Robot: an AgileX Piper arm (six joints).
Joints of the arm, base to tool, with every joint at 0 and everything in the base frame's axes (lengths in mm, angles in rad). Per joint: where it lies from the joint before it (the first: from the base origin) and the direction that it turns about. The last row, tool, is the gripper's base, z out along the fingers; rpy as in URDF.
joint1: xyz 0 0 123 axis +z
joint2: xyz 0 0 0 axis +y
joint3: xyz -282.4 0 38.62 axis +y
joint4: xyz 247.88 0 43.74 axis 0.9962 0 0.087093
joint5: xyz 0 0 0 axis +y
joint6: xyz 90.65 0 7.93 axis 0.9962 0 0.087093
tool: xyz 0 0 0 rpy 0 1.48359 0
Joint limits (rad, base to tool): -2.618..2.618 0..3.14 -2.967..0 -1.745..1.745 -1.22..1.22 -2.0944..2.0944
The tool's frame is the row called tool.
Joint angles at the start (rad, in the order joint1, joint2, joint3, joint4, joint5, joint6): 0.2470 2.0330 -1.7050 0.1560 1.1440 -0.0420
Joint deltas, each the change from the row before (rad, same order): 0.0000 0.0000 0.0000 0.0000 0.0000 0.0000; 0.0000 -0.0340 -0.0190 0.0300 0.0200 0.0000; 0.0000 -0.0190 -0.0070 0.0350 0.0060 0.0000; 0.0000 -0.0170 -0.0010 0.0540 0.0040 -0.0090; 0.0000 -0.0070 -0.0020 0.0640 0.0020 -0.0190; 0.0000 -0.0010 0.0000 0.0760 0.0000 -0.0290; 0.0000 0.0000 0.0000 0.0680 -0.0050 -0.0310; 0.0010 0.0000 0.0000 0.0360 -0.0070 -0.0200; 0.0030 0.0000 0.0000 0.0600 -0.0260 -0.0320; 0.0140 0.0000 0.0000 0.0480 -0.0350 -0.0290
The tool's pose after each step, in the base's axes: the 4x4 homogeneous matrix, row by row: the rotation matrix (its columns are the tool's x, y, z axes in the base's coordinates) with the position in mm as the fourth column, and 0 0 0 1 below. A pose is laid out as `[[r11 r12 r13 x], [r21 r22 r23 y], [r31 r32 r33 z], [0 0 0 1]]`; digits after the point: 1 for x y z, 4 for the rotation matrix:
[[-0.9580 -0.2460 0.1473 410.2], [-0.2181 0.9586 0.1830 116.7], [-0.1862 0.1432 -0.9720 231.7], [0 0 0 1]]
[[-0.9536 -0.2471 0.1720 406.3], [-0.2076 0.9535 0.2185 118.4], [-0.2180 0.1727 -0.9606 251.2], [0 0 0 1]]
[[-0.9521 -0.2445 0.1837 403.4], [-0.1942 0.9474 0.2545 120.7], [-0.2363 0.2066 -0.9495 261.6], [0 0 0 1]]
[[-0.9511 -0.2464 0.1863 399.9], [-0.1823 0.9347 0.3053 124.3], [-0.2493 0.2564 -0.9339 270.0], [0 0 0 1]]
[[-0.9500 -0.2543 0.1811 397.9], [-0.1760 0.9153 0.3622 129.1], [-0.2579 0.3123 -0.9143 275.1], [0 0 0 1]]
[[-0.9488 -0.2667 0.1694 396.6], [-0.1734 0.8877 0.4265 134.9], [-0.2641 0.3753 -0.8885 277.8], [0 0 0 1]]
[[-0.9455 -0.2814 0.1639 396.1], [-0.1719 0.8588 0.4825 140.0], [-0.2766 0.4280 -0.8604 280.4], [0 0 0 1]]
[[-0.9417 -0.2930 0.1652 396.1], [-0.1721 0.8417 0.5117 143.1], [-0.2890 0.4535 -0.8431 282.0], [0 0 0 1]]
[[-0.9329 -0.3112 0.1811 397.3], [-0.1626 0.8129 0.5592 148.5], [-0.3212 0.4923 -0.8090 285.1], [0 0 0 1]]
[[-0.9199 -0.3367 0.2011 397.7], [-0.1573 0.7865 0.5972 157.3], [-0.3592 0.5177 -0.7765 288.0], [0 0 0 1]]

